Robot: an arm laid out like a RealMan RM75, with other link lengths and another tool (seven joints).
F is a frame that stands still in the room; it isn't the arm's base.
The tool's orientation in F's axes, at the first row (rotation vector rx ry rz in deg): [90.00 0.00 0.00]
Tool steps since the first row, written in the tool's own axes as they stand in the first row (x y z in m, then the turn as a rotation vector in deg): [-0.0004 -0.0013 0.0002 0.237 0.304 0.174]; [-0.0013 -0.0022 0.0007 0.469 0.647 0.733]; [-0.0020 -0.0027 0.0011 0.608 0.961 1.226]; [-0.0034 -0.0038 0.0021 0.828 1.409 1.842]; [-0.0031 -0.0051 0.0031 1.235 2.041 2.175]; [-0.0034 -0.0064 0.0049 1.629 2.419 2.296]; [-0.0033 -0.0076 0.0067 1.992 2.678 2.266]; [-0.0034 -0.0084 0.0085 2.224 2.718 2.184]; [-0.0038 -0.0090 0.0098 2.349 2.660 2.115]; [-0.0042 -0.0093 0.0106 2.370 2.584 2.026]
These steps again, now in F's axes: [-0.0004 -0.0002 -0.0013 0.237 -0.174 0.304]; [-0.0013 -0.0007 -0.0022 0.469 -0.733 0.647]; [-0.0020 -0.0011 -0.0027 0.608 -1.226 0.961]; [-0.0034 -0.0021 -0.0038 0.828 -1.842 1.409]; [-0.0031 -0.0031 -0.0051 1.235 -2.175 2.041]; [-0.0034 -0.0049 -0.0064 1.629 -2.296 2.419]; [-0.0033 -0.0067 -0.0076 1.992 -2.266 2.678]; [-0.0034 -0.0085 -0.0084 2.224 -2.184 2.718]; [-0.0038 -0.0098 -0.0090 2.349 -2.115 2.660]; [-0.0042 -0.0106 -0.0093 2.370 -2.026 2.584]
